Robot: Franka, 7 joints.
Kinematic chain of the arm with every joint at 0, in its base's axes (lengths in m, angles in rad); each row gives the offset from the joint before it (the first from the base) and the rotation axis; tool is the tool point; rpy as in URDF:
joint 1: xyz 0 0 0.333 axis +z
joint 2: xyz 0 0 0 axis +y
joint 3: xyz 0 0 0.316 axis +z
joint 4: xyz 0.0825 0 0 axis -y
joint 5: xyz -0.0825 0 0.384 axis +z
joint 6: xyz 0 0 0 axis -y
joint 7: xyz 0.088 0 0 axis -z
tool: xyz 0 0 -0.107 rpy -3.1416 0 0
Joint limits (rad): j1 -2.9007..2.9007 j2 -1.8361..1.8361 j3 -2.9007..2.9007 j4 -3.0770..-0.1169 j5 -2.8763..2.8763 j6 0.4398..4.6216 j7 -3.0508..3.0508
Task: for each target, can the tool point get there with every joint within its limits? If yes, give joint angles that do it. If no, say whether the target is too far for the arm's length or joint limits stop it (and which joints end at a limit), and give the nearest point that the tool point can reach.
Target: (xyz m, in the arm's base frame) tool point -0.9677 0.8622 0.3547
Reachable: no: too far | nearest point -0.6404 0.5706 0.3474 | short by 0.438 m
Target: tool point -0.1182 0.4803 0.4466
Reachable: yes | joints 2.0897 -0.1541 -0.1147 -2.4499 -2.2396 1.6410 2.3839
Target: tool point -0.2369 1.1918 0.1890
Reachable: no: too far | nearest point -0.1661 0.8356 0.2320 | short by 0.366 m
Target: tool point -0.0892 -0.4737 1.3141
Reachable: no: too far | nearest point -0.0700 -0.3718 1.1030 | short by 0.235 m
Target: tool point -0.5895 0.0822 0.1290
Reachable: yes | joints 2.2727 0.8414 0.7296 -1.9706 0.3452 2.5030 -2.2013
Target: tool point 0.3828 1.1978 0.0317
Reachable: no: too far | nearest point 0.2540 0.7947 0.1331 | short by 0.435 m
